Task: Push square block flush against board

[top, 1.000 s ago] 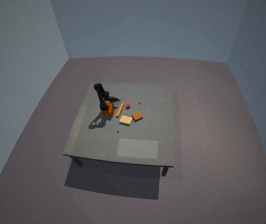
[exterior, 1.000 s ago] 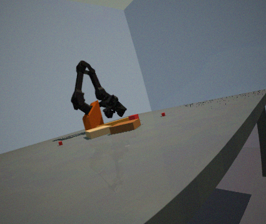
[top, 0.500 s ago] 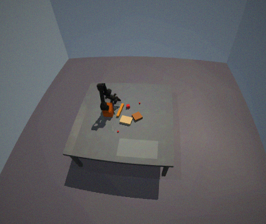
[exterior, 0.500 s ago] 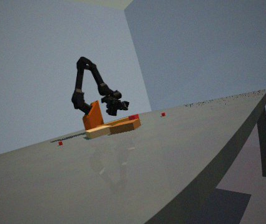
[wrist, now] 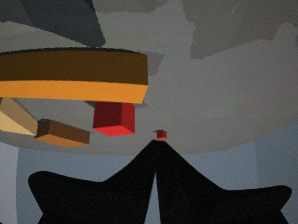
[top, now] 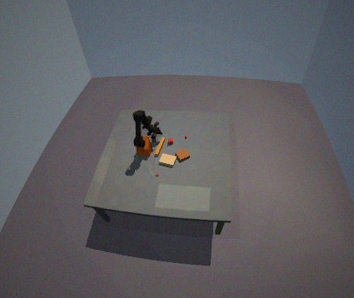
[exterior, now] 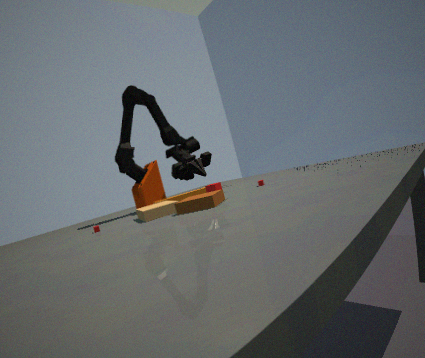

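Right now the small red cube is 90 mm ahead of my gripper tip, 50 mm below it and 30 mm to the right of it. The rest, counted from my gripper tip: brown block: 250 mm ahead, 180 mm to the right, 60 mm below; tan square block: 260 mm to the right, 130 mm ahead, 60 mm below; thin orange board: 120 mm to the right, 60 mm below, 10 mm ahead.
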